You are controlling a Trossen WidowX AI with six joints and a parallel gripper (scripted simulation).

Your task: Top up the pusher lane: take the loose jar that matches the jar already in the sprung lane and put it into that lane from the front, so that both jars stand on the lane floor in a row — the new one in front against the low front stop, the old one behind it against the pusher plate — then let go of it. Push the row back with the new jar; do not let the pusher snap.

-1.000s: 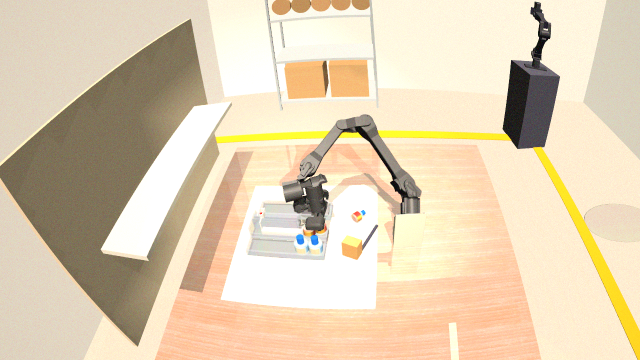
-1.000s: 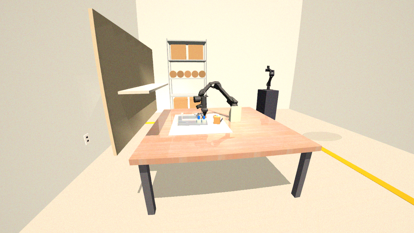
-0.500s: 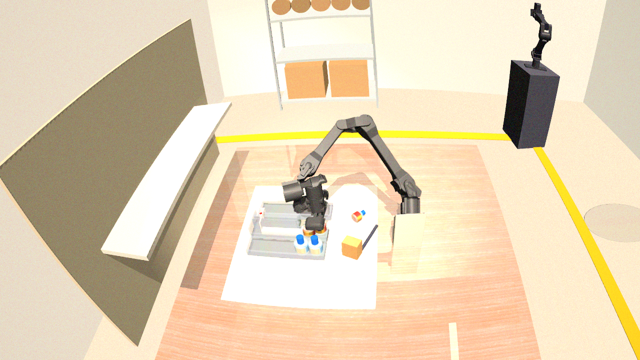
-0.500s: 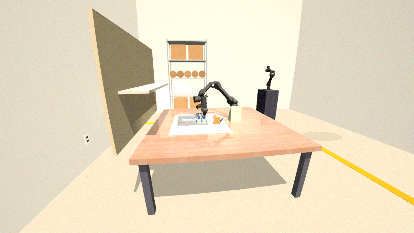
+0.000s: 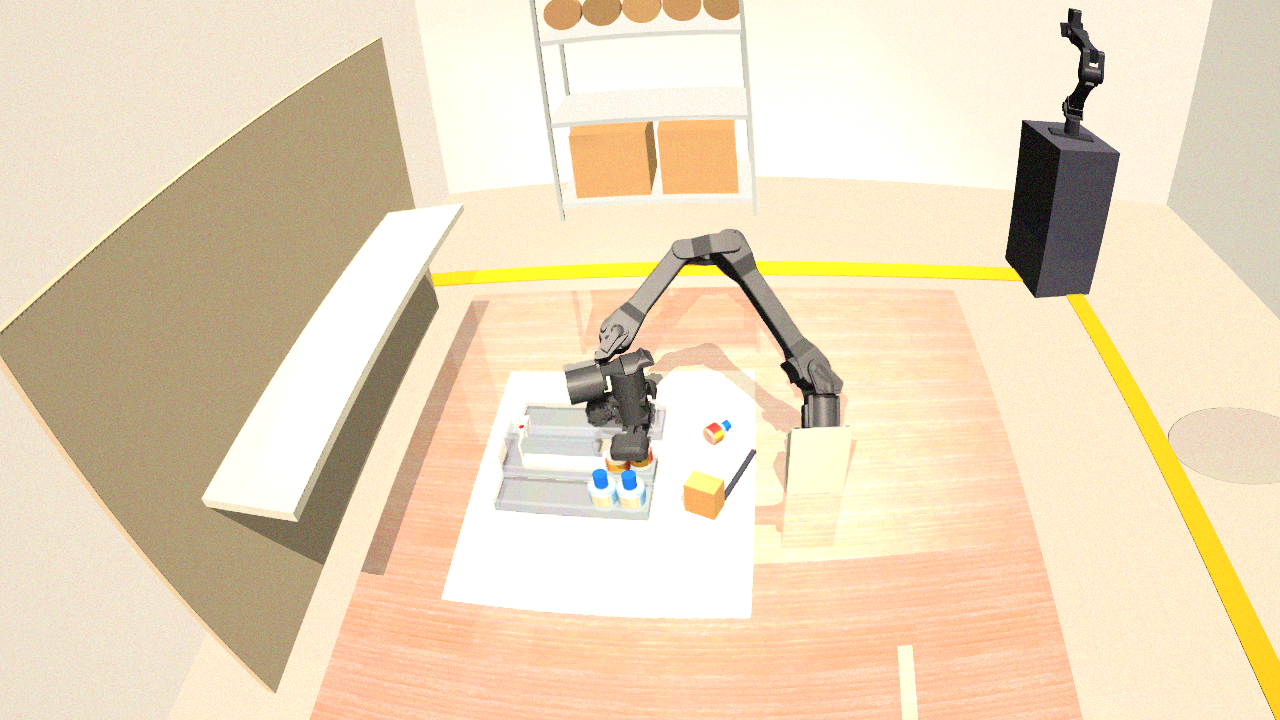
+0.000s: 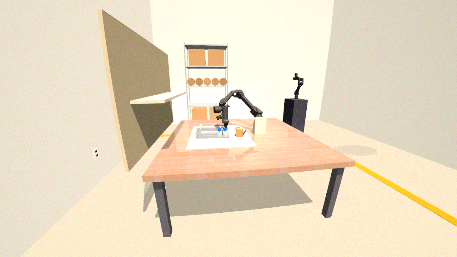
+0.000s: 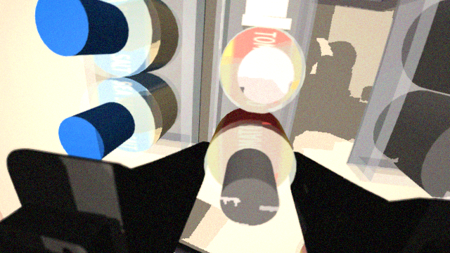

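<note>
My gripper tip is now 110 mm to the right of the orange box, 110 mm past it and 20 mm above it. Round my gripper tip: blue-lidded jar: 150 mm behind, 80 mm to the right, 40 mm below; black rod: 180 mm behind, 50 mm below, 40 mm to the left; lane rack: 150 mm ahead, 50 mm to the right, 40 mm below.
</note>
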